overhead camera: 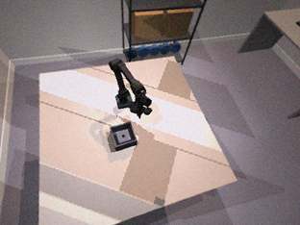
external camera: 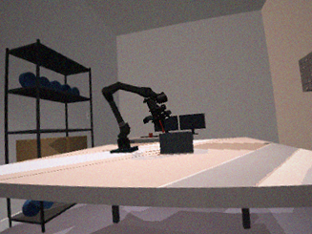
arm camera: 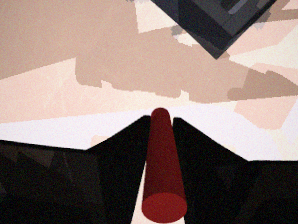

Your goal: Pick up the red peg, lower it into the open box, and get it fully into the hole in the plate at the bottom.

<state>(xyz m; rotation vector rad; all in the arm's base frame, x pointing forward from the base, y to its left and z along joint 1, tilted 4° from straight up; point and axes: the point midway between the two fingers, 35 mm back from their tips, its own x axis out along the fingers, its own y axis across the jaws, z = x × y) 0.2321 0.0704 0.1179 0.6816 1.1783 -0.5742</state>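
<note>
Now: the plate 15 cm to the right of my gripper tip, 9 cm ahead of it and 8 cm below it. From my gripper tip the other things lie so: dark box: 15 cm to the right, 9 cm below, 9 cm ahead; red peg: 2 cm above, 1 cm behind.
</note>
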